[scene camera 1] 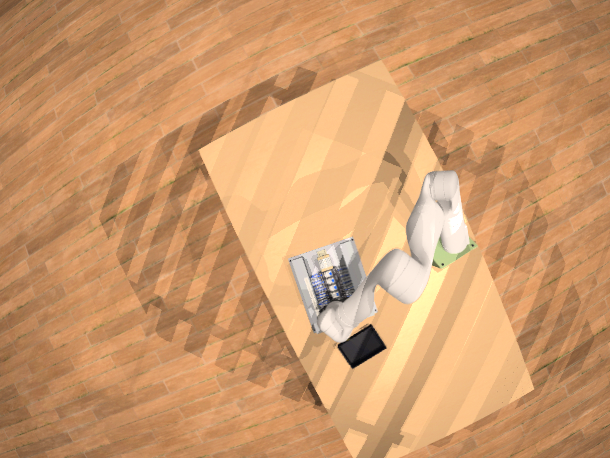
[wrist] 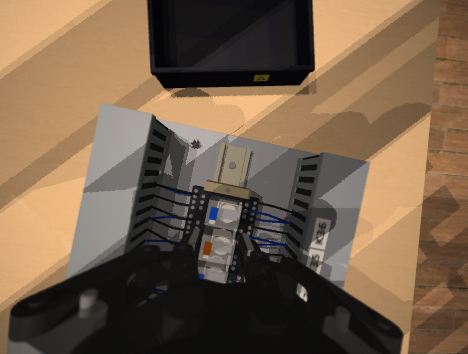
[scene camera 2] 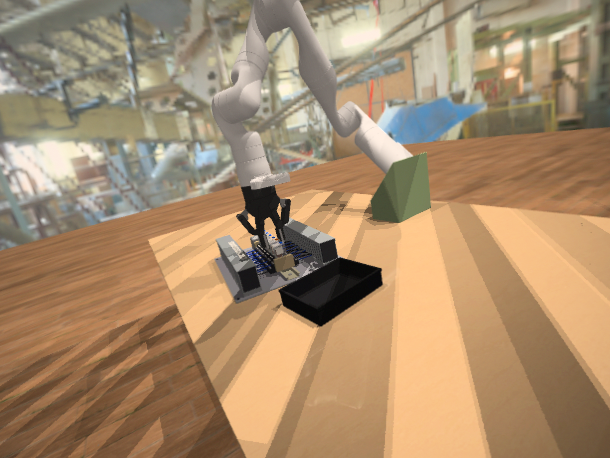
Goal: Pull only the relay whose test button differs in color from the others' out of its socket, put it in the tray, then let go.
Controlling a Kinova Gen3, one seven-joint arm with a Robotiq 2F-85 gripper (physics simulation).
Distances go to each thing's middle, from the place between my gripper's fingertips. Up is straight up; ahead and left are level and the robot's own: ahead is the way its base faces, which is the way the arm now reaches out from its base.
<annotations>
Right now my hand is 6 cm above the grey panel (scene camera 1: 334, 250), 5 cm to the left of it and 1 cm past it.
</annotations>
